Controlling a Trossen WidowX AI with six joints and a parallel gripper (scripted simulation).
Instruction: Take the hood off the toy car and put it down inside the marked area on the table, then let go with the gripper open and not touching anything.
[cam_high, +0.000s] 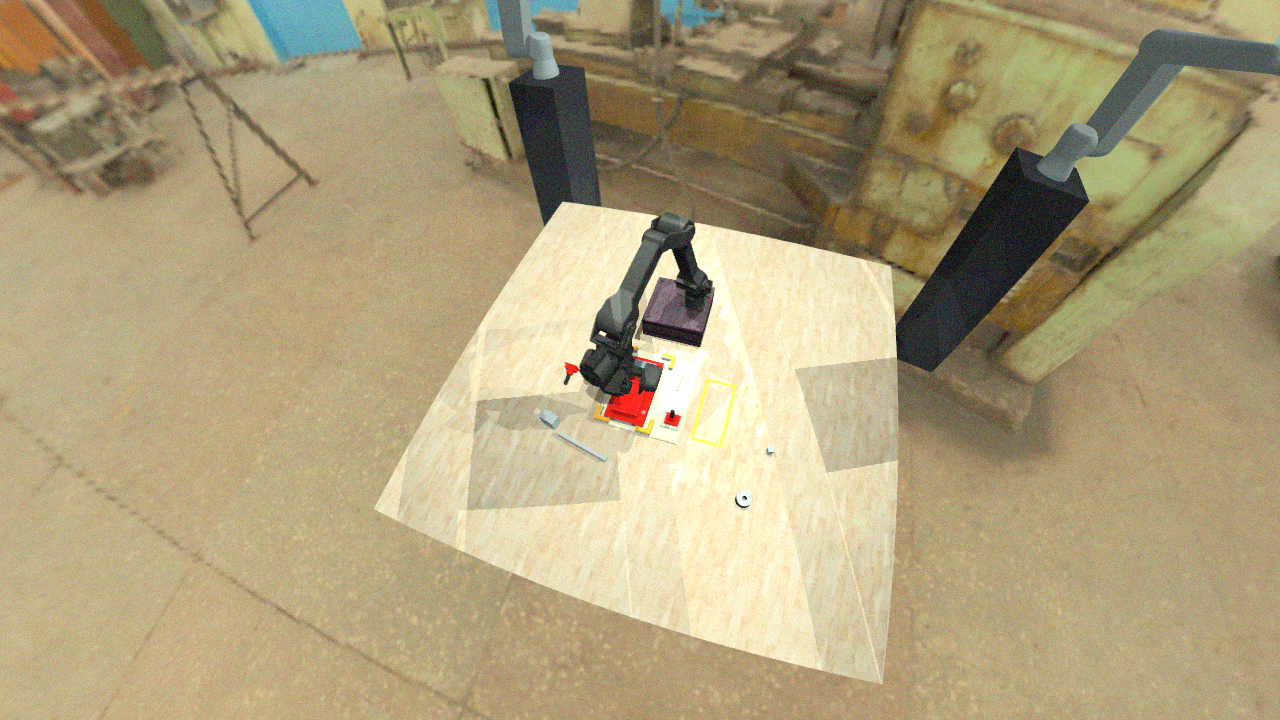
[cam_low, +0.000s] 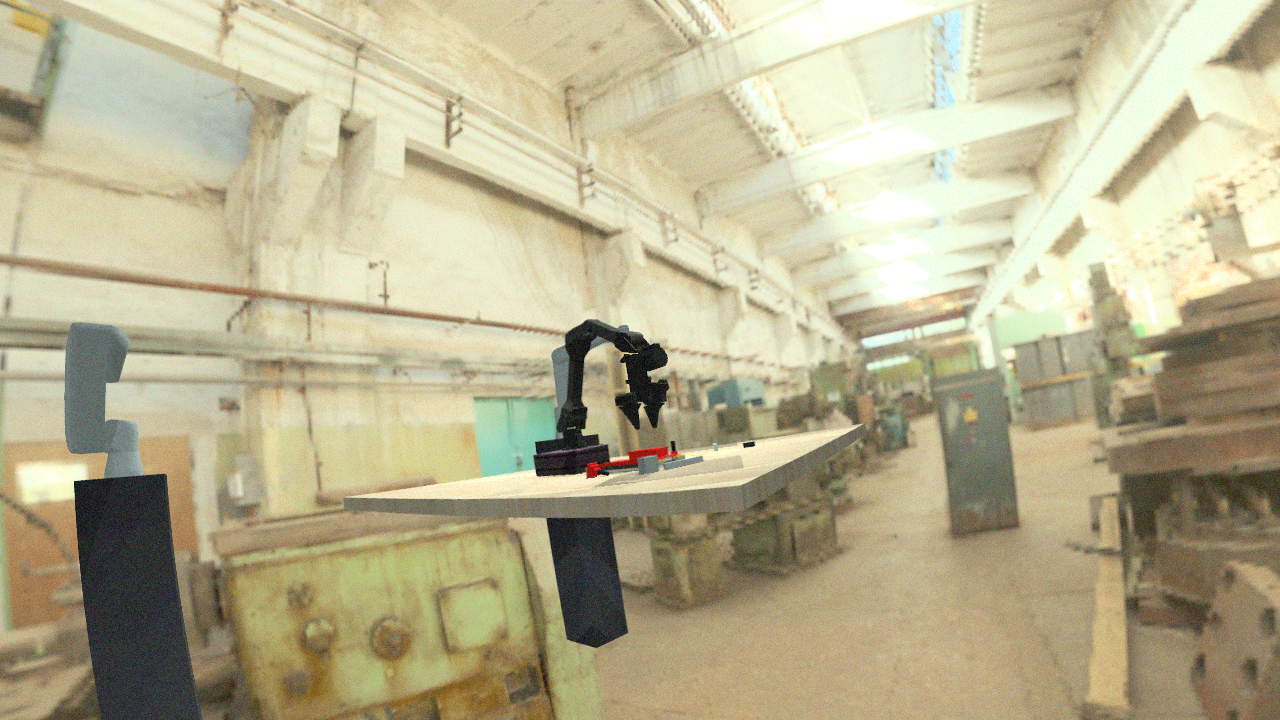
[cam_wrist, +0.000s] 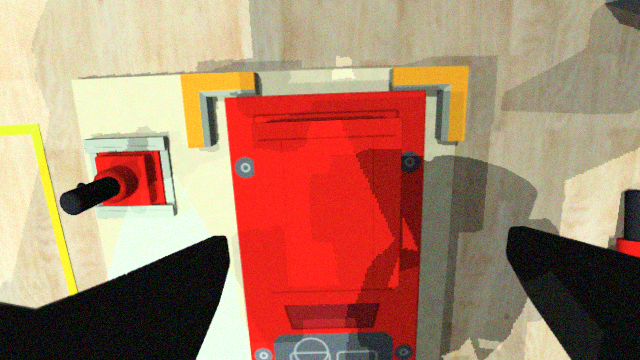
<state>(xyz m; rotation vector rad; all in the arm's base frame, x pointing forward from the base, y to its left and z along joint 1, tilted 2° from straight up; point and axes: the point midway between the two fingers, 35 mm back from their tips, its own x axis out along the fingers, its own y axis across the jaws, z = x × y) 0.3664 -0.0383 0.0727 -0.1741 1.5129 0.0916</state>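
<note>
Right now the red hood is 7 cm below my gripper tip, 1 cm to the left of it and 1 cm behind it. From my gripper tip the other things lie so: small grey piece 40 cm to the left, 10 cm below, 5 cm behind; then grey rod 15 cm ahead, 10 cm below, 5 cm to the right.
</note>
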